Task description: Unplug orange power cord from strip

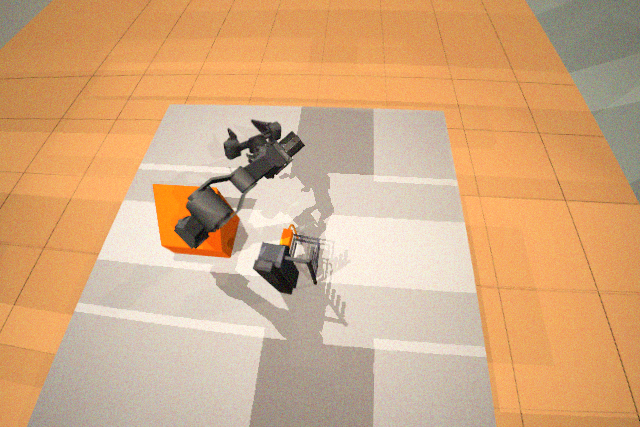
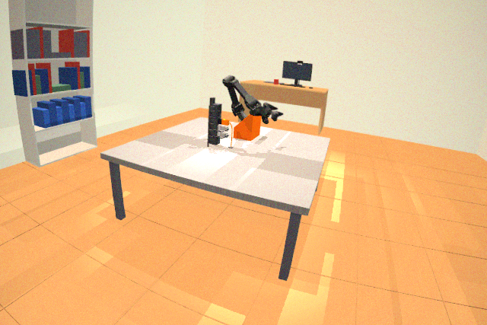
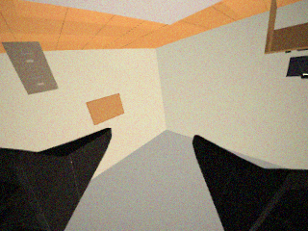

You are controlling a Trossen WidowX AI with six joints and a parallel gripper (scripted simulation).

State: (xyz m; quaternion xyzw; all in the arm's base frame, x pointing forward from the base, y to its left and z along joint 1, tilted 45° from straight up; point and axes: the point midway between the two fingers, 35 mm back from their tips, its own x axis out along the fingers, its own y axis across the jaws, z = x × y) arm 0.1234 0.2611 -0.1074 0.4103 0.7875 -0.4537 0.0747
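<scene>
Now: the orange plug 17 cm ahead of my gripper tip, 36 cm to the right of it and 9 cm below it.
</scene>
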